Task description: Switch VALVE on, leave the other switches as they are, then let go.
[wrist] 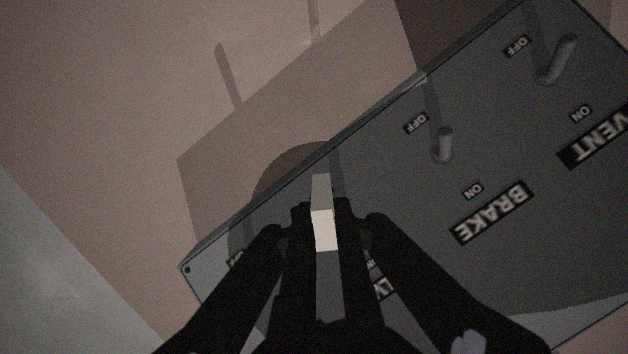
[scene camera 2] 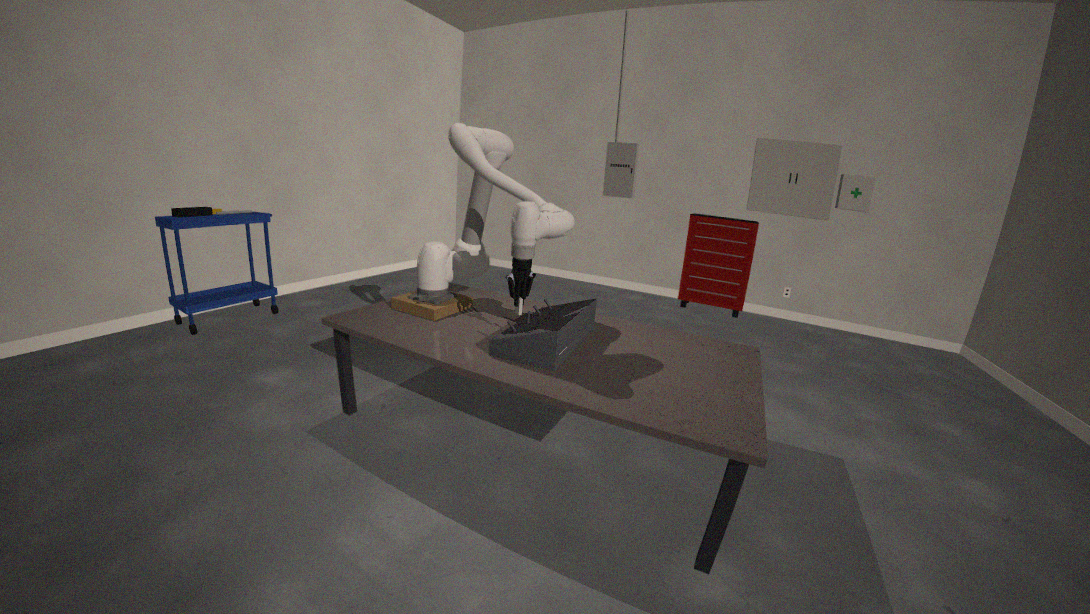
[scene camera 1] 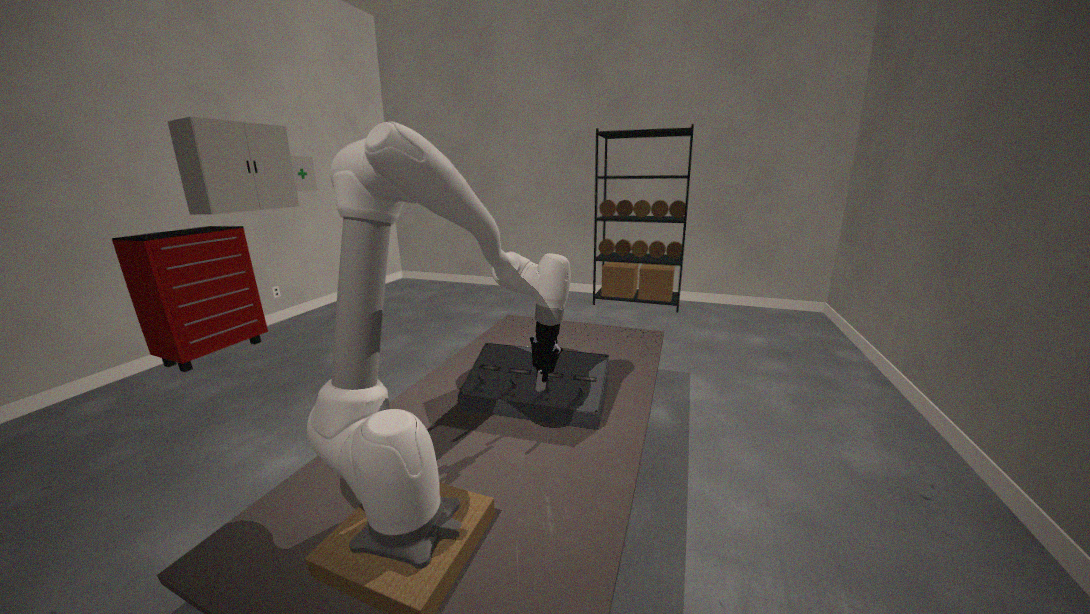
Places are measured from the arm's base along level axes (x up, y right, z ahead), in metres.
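Pixels of known places: gripper, fingertip midpoint: (wrist: 323,189) (scene camera 2: 518,313) (scene camera 1: 540,389); arm's base, origin of the base link: (scene camera 2: 432,297) (scene camera 1: 408,525).
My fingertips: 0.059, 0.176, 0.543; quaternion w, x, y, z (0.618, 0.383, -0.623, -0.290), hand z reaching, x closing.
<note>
Ahead of a thing's pixels: the offset from my fingertips to its top centre, as dx, dy, dz. Level surfaces: height alone.
The dark switch panel (scene camera 1: 593,381) (scene camera 2: 526,350) (wrist: 505,265) is a sloped box on the table. My gripper (scene camera 1: 542,379) (scene camera 2: 520,307) (wrist: 323,189) is shut and empty, its pale fingertips together, pointing down over the VALVE part of the panel. In the wrist view, part of the VALVE label @[-0.001, +0.014, +0.119] (wrist: 384,288) shows beside the right finger. The gripper hides the VALVE lever, so its position and any contact cannot be told. The BRAKE lever @[+0.012, -0.109, +0.041] (wrist: 443,145) and the VENT lever @[+0.012, -0.229, +0.046] (wrist: 557,60) stand to the right. The PUMP lever is hidden in the wrist view.
The brown table @[dx -0.113] (scene camera 1: 564,495) (scene camera 2: 686,381) carries the panel and the arm's wooden base (scene camera 1: 472,526) (scene camera 2: 427,308). A red drawer cabinet (scene camera 1: 205,297) (scene camera 2: 718,263), a blue cart (scene camera 2: 213,221) and a shelf rack (scene camera 1: 644,133) stand away from the table.
</note>
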